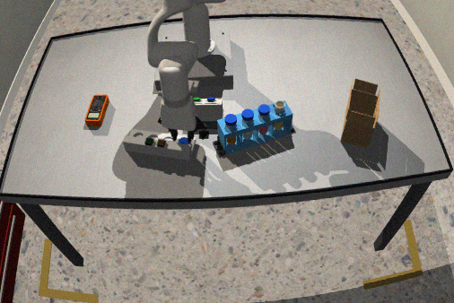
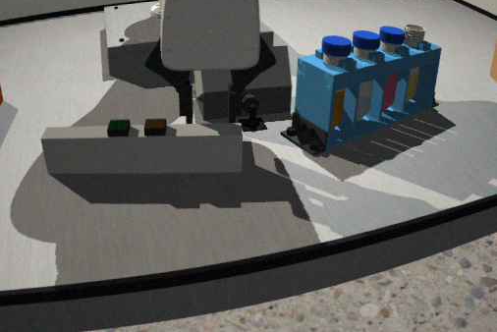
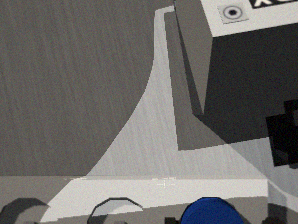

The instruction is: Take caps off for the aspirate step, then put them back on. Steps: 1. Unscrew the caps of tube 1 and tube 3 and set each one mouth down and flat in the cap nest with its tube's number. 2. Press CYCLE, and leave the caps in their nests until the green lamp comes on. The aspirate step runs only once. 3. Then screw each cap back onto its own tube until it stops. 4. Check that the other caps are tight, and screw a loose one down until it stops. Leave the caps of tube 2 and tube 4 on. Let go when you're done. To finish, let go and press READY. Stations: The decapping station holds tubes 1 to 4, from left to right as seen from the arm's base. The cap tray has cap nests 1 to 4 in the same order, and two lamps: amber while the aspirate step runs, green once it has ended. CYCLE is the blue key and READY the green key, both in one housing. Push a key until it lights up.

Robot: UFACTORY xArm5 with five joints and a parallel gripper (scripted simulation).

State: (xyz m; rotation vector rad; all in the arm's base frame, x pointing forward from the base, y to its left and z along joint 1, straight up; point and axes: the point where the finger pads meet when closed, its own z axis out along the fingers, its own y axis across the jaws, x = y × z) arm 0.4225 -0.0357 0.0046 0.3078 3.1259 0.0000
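My gripper is now 30 mm past the blue cap, 240 mm to the right of it and 60 mm below it. The rest, counted from my hand: blue key: 130 mm behind, 90 mm to the left, 10 mm above; then green key: 130 mm behind, 40 mm to the left, 10 mm above; then grey key housing: 110 mm behind, 60 mm to the left.
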